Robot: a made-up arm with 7 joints.
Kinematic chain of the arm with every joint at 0, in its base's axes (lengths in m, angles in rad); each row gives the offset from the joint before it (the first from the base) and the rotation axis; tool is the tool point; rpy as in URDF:
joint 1: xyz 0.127 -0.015 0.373 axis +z
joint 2: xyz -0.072 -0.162 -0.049 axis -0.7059 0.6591 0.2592
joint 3: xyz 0.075 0 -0.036 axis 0.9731 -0.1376 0.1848
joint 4: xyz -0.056 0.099 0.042 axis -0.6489 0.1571 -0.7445
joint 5: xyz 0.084 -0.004 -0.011 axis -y
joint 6: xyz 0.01 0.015 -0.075 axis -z
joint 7: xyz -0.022 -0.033 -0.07 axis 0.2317 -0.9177 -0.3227
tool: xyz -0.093 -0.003 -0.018 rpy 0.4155 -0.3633 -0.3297
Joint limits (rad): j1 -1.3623..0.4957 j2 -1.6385..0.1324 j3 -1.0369..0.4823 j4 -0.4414..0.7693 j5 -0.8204..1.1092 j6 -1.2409..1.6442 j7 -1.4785..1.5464
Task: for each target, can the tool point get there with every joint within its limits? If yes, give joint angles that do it. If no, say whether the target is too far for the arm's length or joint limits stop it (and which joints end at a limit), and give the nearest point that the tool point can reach.
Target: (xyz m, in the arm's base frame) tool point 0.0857 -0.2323 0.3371
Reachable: yes | joints -1.2210 -1.3604 -0.6031 -0.1887 0.7920 0.0702 -0.1086
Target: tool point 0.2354 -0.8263 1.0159
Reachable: no: too far | nearest point 0.1696 -0.3341 0.6678 | short by 0.606 m
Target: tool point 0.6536 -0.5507 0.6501
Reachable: no: too far | nearest point 0.3914 -0.2839 0.4935 | short by 0.406 m
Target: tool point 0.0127 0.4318 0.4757
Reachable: no: joint limits stop it (at a limit: joint 1, joint 2, joint 3, joint 4, joint 5) | nearest point 0.0264 0.1672 0.4602 | short by 0.265 m
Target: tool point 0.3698 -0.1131 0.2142
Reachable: yes | joints -0.0808 -0.8700 -0.7897 -0.2241 0.4656 0.7890 1.2957
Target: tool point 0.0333 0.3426 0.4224
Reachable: no: joint limits stop it (at a limit: joint 1, joint 2, joint 3, joint 4, joint 5) | nearest point 0.0317 0.1669 0.4404 | short by 0.177 m
